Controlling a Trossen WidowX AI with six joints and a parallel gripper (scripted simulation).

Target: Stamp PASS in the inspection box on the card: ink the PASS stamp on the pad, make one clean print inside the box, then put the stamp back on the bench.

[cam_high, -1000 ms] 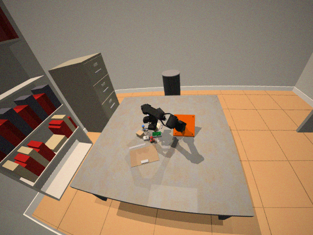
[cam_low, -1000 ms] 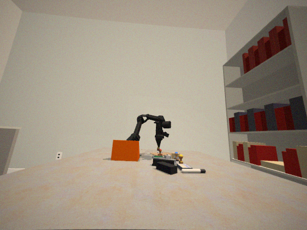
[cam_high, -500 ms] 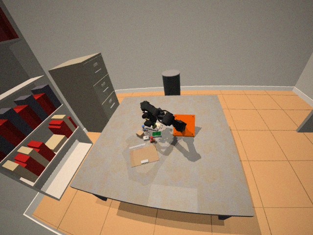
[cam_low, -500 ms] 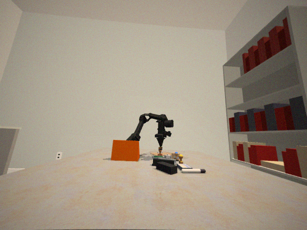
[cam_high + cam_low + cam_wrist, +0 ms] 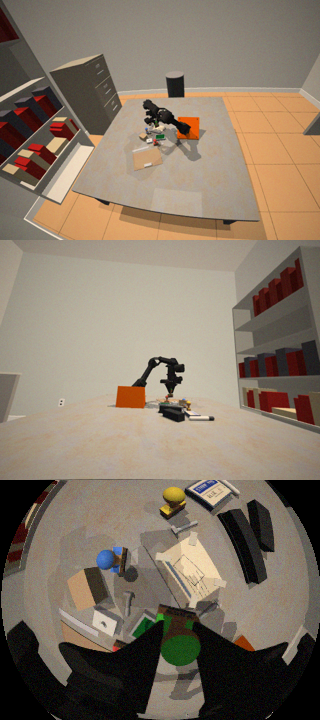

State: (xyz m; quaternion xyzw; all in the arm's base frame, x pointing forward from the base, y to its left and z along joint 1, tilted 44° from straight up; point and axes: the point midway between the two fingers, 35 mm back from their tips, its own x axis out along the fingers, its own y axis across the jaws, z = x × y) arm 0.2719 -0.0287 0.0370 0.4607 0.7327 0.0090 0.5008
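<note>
The cream card is 10 cm below my gripper tip, 5 cm to the right of it and 1 cm ahead of it. Also, from my gripper tip: green ink pad (10 cm below, 7 cm to the left, 4 cm behind); then blue-knob stamp (10 cm ahead, 8 cm below, 3 cm to the left); then green-knobbed stamp (1 cm below).
</note>
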